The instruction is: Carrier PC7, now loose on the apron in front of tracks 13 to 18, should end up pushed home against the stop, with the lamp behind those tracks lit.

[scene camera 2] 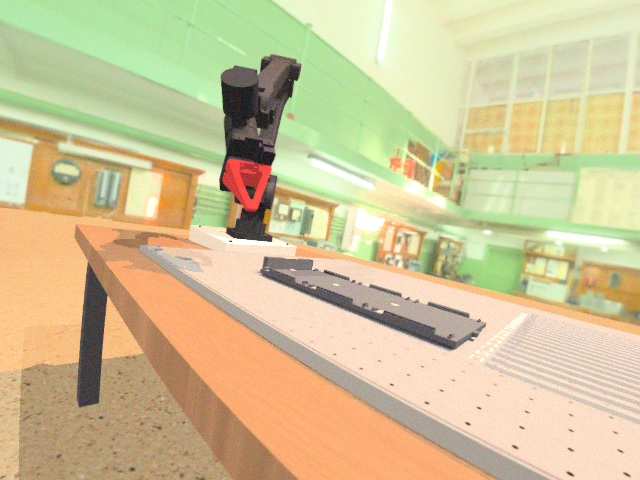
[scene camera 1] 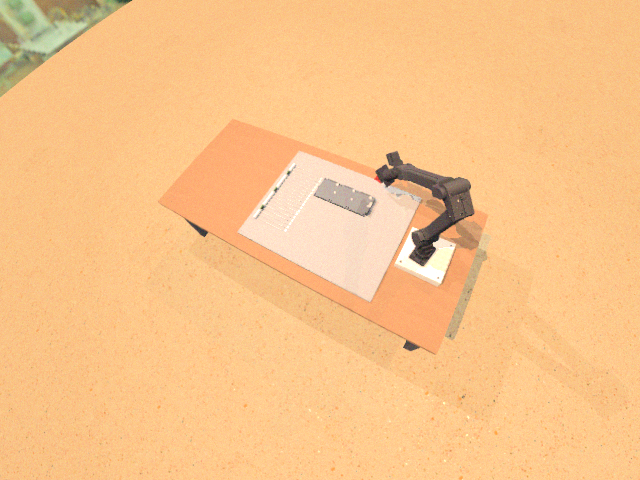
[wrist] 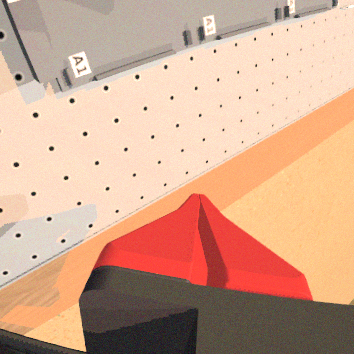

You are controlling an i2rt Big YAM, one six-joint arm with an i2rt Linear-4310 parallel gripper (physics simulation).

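Seen in the pictures: gripper, fingertip midpoint: [scene camera 2: 251,210] [scene camera 1: 375,178] [wrist: 195,204]; arm's base, origin of the base link: [scene camera 2: 248,237] [scene camera 1: 422,253].
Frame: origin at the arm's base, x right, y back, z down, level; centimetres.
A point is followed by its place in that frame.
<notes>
A long flat dark grey carrier [scene camera 1: 343,197] {x 3.0, y -51.6, z 1.8 cm} [scene camera 2: 387,304] {x 4.0, y -57.3, z 1.8 cm} [wrist: 125,25] {x 9.9, y -43.0, z 1.8 cm} lies on the perforated board, with a raised plate at its arm-side end. Its other end is near the white number row in front of the tracks [scene camera 1: 294,201] [scene camera 2: 578,351]. Small A1 labels show on it in the wrist view; I cannot read PC7. My gripper [scene camera 1: 378,180] {x 18.0, y -41.8, z -7.2 cm} [scene camera 2: 251,206] {x 18.0, y -41.8, z -7.2 cm} [wrist: 195,204] {x 18.0, y -41.8, z -7.2 cm} is shut and empty, with red fingertips together. It hangs above the board's edge, beside the carrier's arm-side end and apart from it. The white stop bar [scene camera 1: 268,196] {x -22.3, y -85.7, z 1.2 cm} stands behind the tracks; whether a lamp is lit cannot be told.
The pale perforated board [scene camera 1: 330,248] {x -24.7, y -37.8, z 2.8 cm} [scene camera 2: 413,382] {x 16.7, y -70.8, z 2.8 cm} [wrist: 150,120] {x 16.9, y -44.9, z 2.8 cm} lies on the wooden table [scene camera 1: 217,165] {x -24.7, y -133.7, z 4.1 cm} [scene camera 2: 330,413] {x 23.0, y -69.8, z 4.1 cm}. The arm's white base plate [scene camera 1: 442,258] {x 3.6, y 9.1, z -0.6 cm} [scene camera 2: 206,236] {x 12.5, y -0.6, z 1.3 cm} stands at the end opposite the tracks. The board's long edge and the table edge run below the gripper.
</notes>
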